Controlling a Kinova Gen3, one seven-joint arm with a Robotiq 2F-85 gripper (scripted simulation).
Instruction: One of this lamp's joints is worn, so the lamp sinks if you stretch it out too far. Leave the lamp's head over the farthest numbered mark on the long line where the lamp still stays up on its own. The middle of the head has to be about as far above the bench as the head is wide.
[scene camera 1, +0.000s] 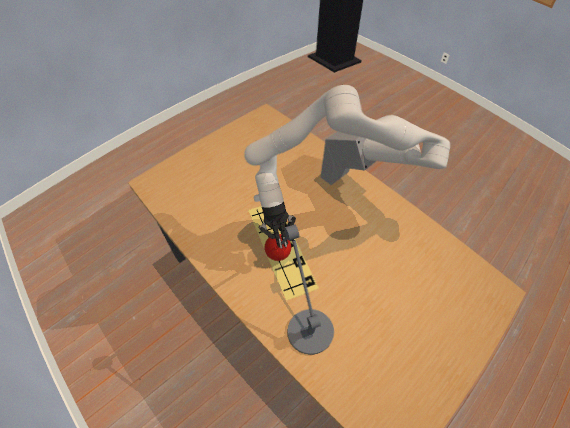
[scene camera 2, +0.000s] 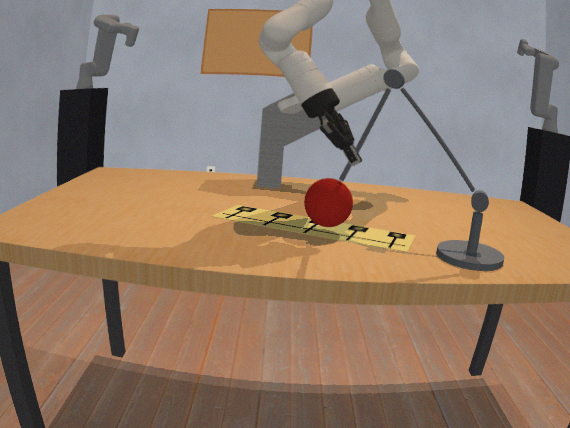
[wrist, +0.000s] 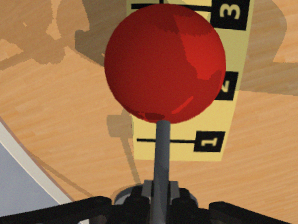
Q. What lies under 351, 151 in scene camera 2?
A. My gripper.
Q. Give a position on a round grey lamp base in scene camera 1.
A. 302, 338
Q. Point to my gripper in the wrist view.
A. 160, 193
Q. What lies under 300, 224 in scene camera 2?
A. A yellow strip.
